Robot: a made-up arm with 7 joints.
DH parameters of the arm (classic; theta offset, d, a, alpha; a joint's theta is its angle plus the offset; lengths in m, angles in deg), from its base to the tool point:
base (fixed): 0 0.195 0 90
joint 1: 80.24 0 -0.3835 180
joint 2: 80.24 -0.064 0.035 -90
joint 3: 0 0.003 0.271 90
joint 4: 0 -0.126 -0.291 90
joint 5: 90 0.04 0.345 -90
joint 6: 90 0.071 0.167 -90
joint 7: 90 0.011 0.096 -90
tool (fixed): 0 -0.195 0 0
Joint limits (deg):
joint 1: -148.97..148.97
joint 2: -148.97..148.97
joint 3: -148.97..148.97
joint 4: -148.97..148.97
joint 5: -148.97..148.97
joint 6: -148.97..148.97
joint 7: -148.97..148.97
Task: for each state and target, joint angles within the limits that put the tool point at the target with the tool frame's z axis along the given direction. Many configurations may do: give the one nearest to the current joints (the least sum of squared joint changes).
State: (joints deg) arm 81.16 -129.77 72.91 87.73 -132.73 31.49 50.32
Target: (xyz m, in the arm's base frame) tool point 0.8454 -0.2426 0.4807 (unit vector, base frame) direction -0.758 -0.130 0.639
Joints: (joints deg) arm 121.78 -117.09 106.47 124.39 -148.97 33.79 33.59
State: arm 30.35 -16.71 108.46 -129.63 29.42 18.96 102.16
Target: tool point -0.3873 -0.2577 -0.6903 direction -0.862 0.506 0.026
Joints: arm -5.47 10.39 148.12 -92.82 63.65 22.49 117.88
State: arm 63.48 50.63 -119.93 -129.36 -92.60 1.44 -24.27
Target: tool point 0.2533 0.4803 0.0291 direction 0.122 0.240 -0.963
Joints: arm 33.45 60.01 -117.81 -131.30 -141.98 10.79 -55.09
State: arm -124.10 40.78 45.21 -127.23 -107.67 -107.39 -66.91
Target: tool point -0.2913 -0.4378 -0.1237 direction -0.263 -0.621 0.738
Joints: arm -91.91 53.12 21.93 -96.29 -124.65 -80.08 -75.32
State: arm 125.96 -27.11 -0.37 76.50 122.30 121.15 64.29
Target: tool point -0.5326 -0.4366 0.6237 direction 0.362 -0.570 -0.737
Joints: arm 148.97 0.67 21.01 125.43 114.18 146.36 42.29
